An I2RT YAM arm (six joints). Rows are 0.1 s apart.
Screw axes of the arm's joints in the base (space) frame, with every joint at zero. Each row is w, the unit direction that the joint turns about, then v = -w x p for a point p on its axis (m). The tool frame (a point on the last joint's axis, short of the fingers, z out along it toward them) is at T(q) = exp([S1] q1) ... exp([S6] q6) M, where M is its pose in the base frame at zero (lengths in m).
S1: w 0 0 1 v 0 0 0
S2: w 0 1 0 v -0.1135 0 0.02
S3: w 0 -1 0 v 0.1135 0 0.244
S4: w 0 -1 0 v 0.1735 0 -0.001
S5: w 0 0 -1 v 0 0.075 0
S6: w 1 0 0 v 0 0.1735 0
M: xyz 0.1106 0 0.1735 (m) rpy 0 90 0 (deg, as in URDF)
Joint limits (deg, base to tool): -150..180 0..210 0..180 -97..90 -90..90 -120..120
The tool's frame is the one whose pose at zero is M.
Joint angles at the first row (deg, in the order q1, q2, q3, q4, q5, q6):
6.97, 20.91, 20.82, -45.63, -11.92, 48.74
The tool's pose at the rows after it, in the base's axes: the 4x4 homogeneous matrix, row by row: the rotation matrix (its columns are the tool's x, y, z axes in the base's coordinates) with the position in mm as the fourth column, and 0 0 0 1 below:
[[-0.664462 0.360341 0.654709 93.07], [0.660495 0.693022 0.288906 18.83], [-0.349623 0.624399 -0.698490 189.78], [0 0 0 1]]
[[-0.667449 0.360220 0.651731 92.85], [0.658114 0.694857 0.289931 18.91], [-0.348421 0.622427 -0.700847 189.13], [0 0 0 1]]
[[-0.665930 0.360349 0.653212 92.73], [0.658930 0.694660 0.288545 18.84], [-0.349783 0.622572 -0.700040 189.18], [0 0 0 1]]
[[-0.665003 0.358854 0.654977 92.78], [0.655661 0.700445 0.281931 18.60], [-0.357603 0.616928 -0.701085 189.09], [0 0 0 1]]
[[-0.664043 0.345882 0.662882 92.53], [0.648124 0.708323 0.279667 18.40], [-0.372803 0.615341 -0.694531 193.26], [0 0 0 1]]
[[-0.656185 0.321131 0.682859 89.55], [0.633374 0.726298 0.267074 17.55], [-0.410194 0.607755 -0.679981 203.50], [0 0 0 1]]
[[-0.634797 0.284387 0.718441 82.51], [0.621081 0.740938 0.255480 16.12], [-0.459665 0.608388 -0.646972 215.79], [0 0 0 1]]
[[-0.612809 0.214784 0.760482 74.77], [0.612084 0.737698 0.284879 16.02], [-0.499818 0.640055 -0.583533 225.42], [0 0 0 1]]
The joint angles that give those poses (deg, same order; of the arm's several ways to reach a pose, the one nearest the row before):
6.98, 20.92, 20.85, -45.49, -11.96, 48.83
7.03, 20.92, 20.77, -45.62, -12.00, 48.70
7.03, 20.82, 20.75, -45.62, -11.91, 48.74
7.03, 20.81, 20.74, -45.62, -11.52, 48.34
6.98, 20.73, 21.54, -45.92, -11.36, 47.61
7.03, 19.85, 23.56, -47.46, -10.46, 46.13
7.03, 17.32, 25.75, -49.43, -9.53, 44.74
7.03, 13.73, 26.84, -49.58, -10.94, 44.03

